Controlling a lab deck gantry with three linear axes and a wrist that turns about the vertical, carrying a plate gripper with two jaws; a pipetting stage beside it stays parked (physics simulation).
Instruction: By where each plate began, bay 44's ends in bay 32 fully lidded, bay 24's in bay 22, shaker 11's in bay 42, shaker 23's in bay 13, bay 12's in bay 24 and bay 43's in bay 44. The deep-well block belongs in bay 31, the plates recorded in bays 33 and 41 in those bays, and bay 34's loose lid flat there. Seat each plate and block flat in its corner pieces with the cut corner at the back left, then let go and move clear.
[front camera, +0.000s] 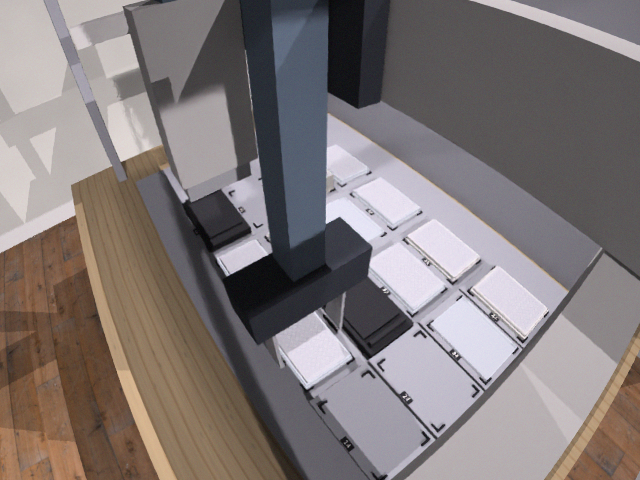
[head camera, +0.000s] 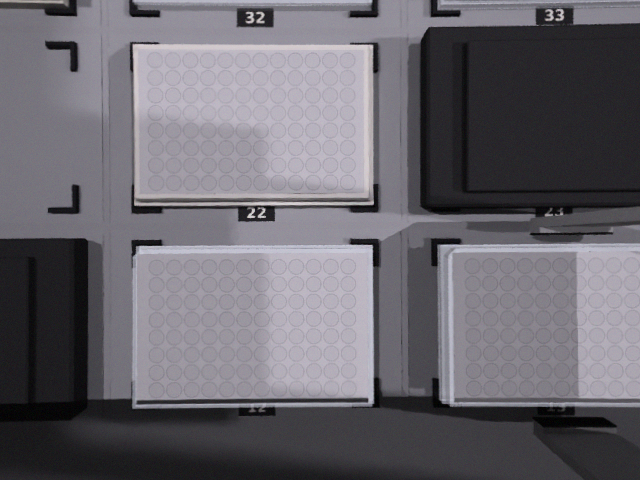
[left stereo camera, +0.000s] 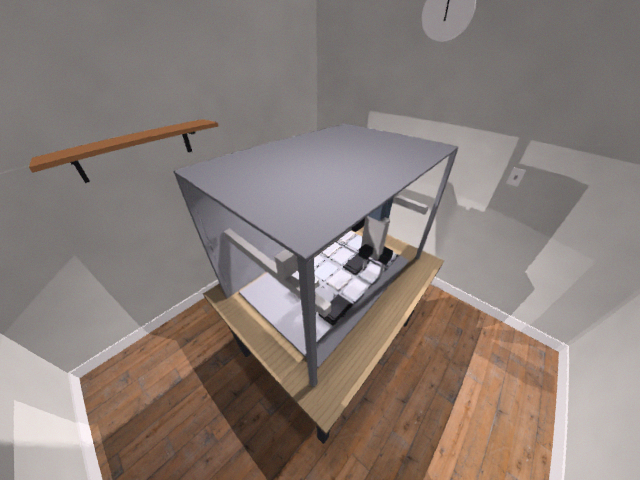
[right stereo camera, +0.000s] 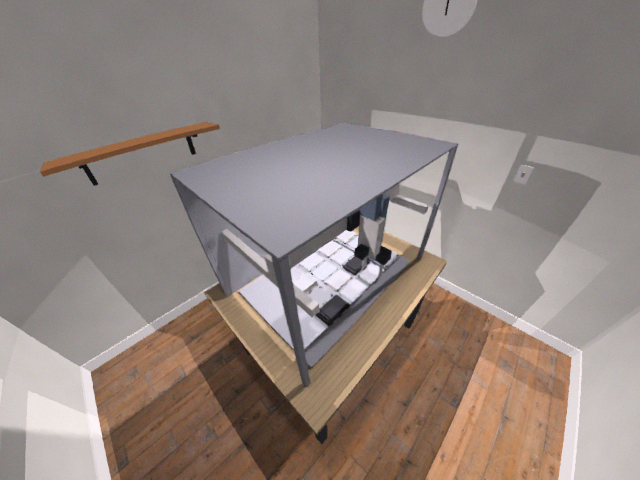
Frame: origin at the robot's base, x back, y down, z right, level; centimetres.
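Where they show: gripper, fingertip midpoint: (front camera: 305, 340) (head camera: 565, 325) (left stereo camera: 371, 272) (right stereo camera: 371, 272); robot's base, origin of the base link: (front camera: 187, 213) (left stereo camera: 334, 323) (right stereo camera: 331, 323).
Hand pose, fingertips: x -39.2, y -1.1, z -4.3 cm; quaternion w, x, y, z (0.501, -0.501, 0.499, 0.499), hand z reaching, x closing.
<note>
Each offset is from my fingertips to the centre of the thing. "pt": to the spot under its first point.
My gripper (front camera: 310, 347) (head camera: 573, 328) is open, its jaws standing apart from the front and back edges of a clear-edged plate @[dx +0.0, dy +0.4, dz +0.0 cm] (front camera: 316, 356) (head camera: 537, 325) in bay 13. Bay 12 holds a plate @[dx +16.4, dy +0.4, dz +0.0 cm] (front camera: 240, 258) (head camera: 253, 325); bay 22 a cream-edged plate @[dx +16.4, dy +0.4, dz -10.7 cm] (head camera: 253, 124), hidden by the gripper column in the front view. Shaker 23 @[dx -0.4, dy -0.5, dz -10.8 cm] (front camera: 373, 317) (head camera: 553, 116) and shaker 11 @[dx +33.2, dy -0.5, dz -0.1 cm] (front camera: 217, 219) (head camera: 15, 330) are bare. Plates lie in bays 44 @[dx -16.4, dy -1.1, dz -32.1 cm] (front camera: 509, 302), 43 (front camera: 444, 248), 42 (front camera: 387, 201), 41 (front camera: 347, 162) and 33 @[dx +0.0, dy +0.4, dz -21.4 cm] (front camera: 406, 276). A flat pale lid @[dx -16.4, dy -0.8, dz -21.4 cm] (front camera: 473, 338) lies in bay 34. The deep-well block @[dx +32.8, dy -1.0, dz -21.4 cm] (front camera: 330, 181) is mostly hidden.
Bay 24 @[pt dx -16.2, dy -0.4, dz -6.1 cm] (front camera: 405, 396) and bay 14 @[pt dx -16.4, dy -0.4, dz +4.5 cm] (front camera: 347, 443) show bare corner pieces. A pale item @[dx +16.4, dy +0.7, dz -21.4 cm] (front camera: 354, 219) lies in bay 32. The pale pipetting stage (front camera: 206, 118) hangs behind the gripper column, near shaker 11. A tall grey wall (front camera: 516, 124) stands along the back.
</note>
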